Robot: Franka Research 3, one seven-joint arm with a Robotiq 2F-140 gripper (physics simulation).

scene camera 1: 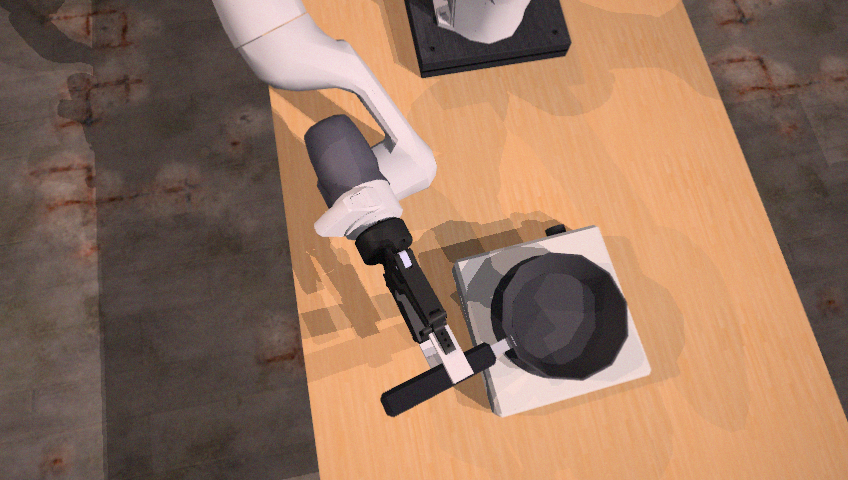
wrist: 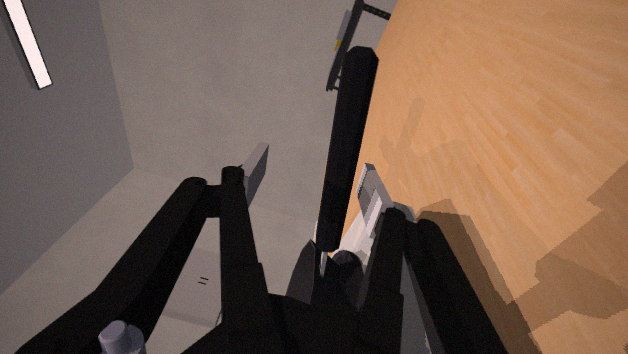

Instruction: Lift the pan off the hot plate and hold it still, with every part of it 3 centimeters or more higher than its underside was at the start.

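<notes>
The dark pan (scene camera 1: 559, 315) (wrist: 301, 280) sits on the white hot plate (scene camera 1: 520, 397) (wrist: 356, 236). Its black handle (scene camera 1: 416, 390) (wrist: 348, 145) sticks out past the plate's edge, toward the lower left in the scene view. My gripper (scene camera 1: 450, 368) (wrist: 314, 167) is partly open at the handle's pan-side half. In the scene view one finger lies over the handle and the other shows lower down, its tip hidden. In the wrist view the handle runs between the two fingers, nearer the right one, with a wide gap to the left one. Nothing is gripped.
The wooden table (scene camera 1: 684, 196) (wrist: 525, 90) carries the hot plate, whose dark knob (scene camera 1: 555, 230) is on its far edge. The robot's black base (scene camera 1: 493, 64) stands at the table's back. The arm (scene camera 1: 363, 208) reaches in along the table's left edge.
</notes>
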